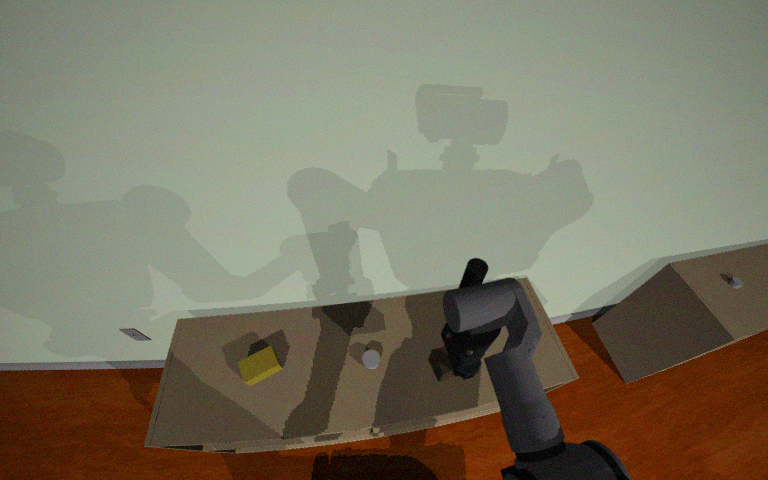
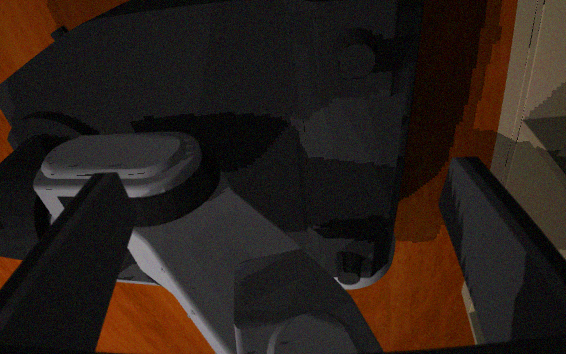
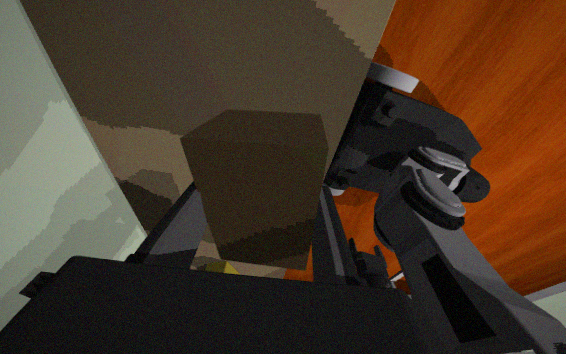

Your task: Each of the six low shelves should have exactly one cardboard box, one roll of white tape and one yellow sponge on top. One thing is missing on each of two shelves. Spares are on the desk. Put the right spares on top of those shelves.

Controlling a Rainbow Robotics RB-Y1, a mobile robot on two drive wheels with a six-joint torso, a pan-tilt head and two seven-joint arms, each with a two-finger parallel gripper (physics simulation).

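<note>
My right gripper point(image 3: 265, 189) is shut on a brown cardboard box point(image 3: 257, 200) point(image 1: 438, 363). The box is over the right part of the near low shelf's top point(image 1: 195, 345) point(image 3: 200, 60); its height above the top is hard to tell. On that shelf top, a yellow sponge point(image 1: 259, 366) point(image 3: 223, 268) lies at the left and a roll of white tape point(image 1: 370, 358) sits near the middle. My left gripper point(image 2: 283, 188) is open and empty over my base. A second low shelf point(image 1: 696, 300) at the right bears a roll of white tape point(image 1: 734, 281). The desk does not show.
The pale wall point(image 1: 226, 113) stands right behind the shelves and carries my shadow. A gap of orange floor point(image 1: 586, 362) separates the two shelves. My dark wheeled base point(image 3: 415, 120) point(image 2: 345, 130) is close to the shelf's front edge. A small plate point(image 1: 135, 333) is on the wall.
</note>
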